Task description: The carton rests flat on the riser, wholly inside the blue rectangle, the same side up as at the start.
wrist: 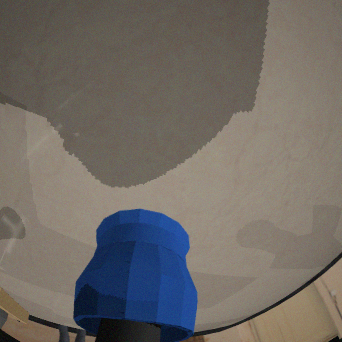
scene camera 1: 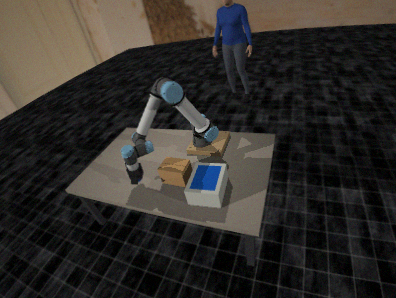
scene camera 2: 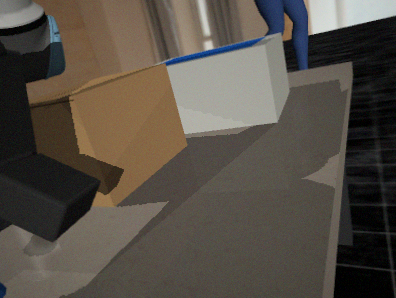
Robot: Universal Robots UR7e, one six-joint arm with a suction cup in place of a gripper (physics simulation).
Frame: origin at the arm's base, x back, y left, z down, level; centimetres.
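Where they show: hand at its tool point: (wrist: 144, 248) (scene camera 1: 138, 179); arm's base at its link origin: (scene camera 1: 202, 141).
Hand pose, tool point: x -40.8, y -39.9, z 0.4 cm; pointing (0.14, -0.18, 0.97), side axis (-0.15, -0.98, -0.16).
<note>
Each offset is from my tool point to the centre of the thing. Level surfaces: height alone.
The brown carton @(dx +4.6, dy +27.2, dz -2.6 cm) (scene camera 1: 175, 171) (scene camera 2: 127, 117) stands on the table, beside the white riser @(dx -6.4, dy +50.3, dz -2.1 cm) (scene camera 1: 204, 198) (scene camera 2: 227, 92); whether the two touch I cannot tell. The blue rectangle @(dx -6.4, dy +50.3, dz -8.1 cm) (scene camera 1: 207, 177) (scene camera 2: 215, 51) lies on the riser's top, with no carton on it. My gripper, a blue suction cup (wrist: 142, 217), is open and holds nothing. It is low over the table, to the left of the carton in scene camera 1, where the dark tool body hides most of the cup. The carton does not show in the wrist view.
The table @(dz +3.9 cm) (scene camera 1: 100, 175) (scene camera 2: 250, 240) carries everything. The arm's base stands on a wooden board (scene camera 1: 220, 145) behind the carton and riser. A person in a blue top (scene camera 1: 233, 25) stands on the floor beyond the table; blue-clad legs (scene camera 2: 298, 30) show in scene camera 2.
</note>
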